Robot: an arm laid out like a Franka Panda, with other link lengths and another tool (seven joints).
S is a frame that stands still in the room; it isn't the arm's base.
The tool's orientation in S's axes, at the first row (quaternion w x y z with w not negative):
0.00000, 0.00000, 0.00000, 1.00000
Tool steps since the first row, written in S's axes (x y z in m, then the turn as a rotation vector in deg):
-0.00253, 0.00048, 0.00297, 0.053, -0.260, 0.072
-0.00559, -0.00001, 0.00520, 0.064, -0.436, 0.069
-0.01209, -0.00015, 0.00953, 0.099, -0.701, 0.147
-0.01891, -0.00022, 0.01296, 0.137, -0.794, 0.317
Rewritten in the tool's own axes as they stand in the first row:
0.00253, -0.00048, 0.00297, -0.053, 0.260, 0.072
0.00559, 0.00001, 0.00520, -0.064, 0.436, 0.069
0.01209, 0.00015, 0.00953, -0.099, 0.701, 0.147
0.01891, 0.00022, 0.01296, -0.137, 0.794, 0.317

